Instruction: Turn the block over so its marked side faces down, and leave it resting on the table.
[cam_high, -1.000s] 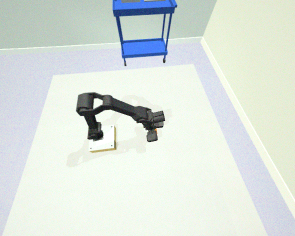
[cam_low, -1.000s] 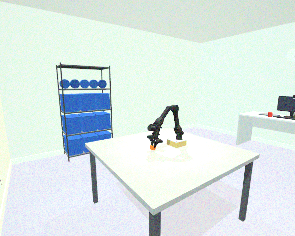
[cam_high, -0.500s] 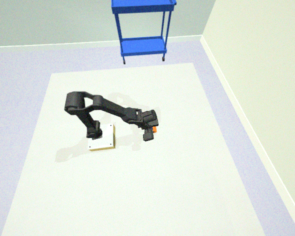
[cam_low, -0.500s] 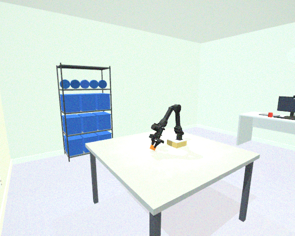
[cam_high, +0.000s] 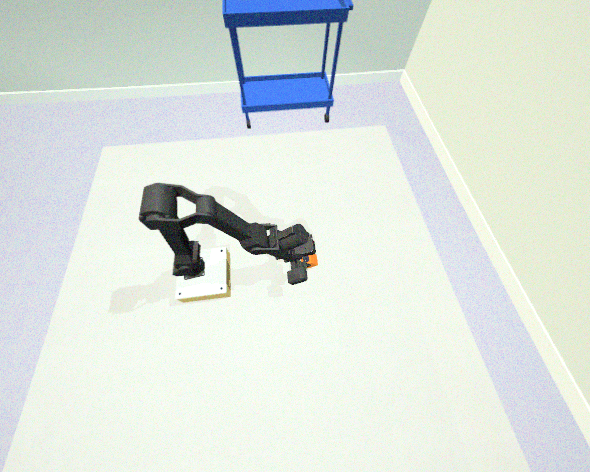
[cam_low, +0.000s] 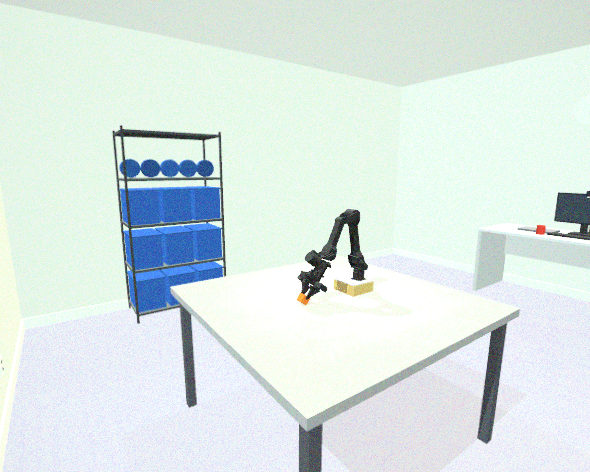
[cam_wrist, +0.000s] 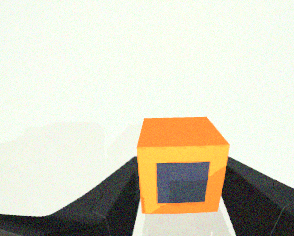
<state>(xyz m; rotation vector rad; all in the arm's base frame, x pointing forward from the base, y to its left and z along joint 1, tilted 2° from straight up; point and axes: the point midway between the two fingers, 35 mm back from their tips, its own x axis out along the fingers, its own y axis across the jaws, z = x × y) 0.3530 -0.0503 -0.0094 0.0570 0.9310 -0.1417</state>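
Right now the orange block is right at my gripper tip.
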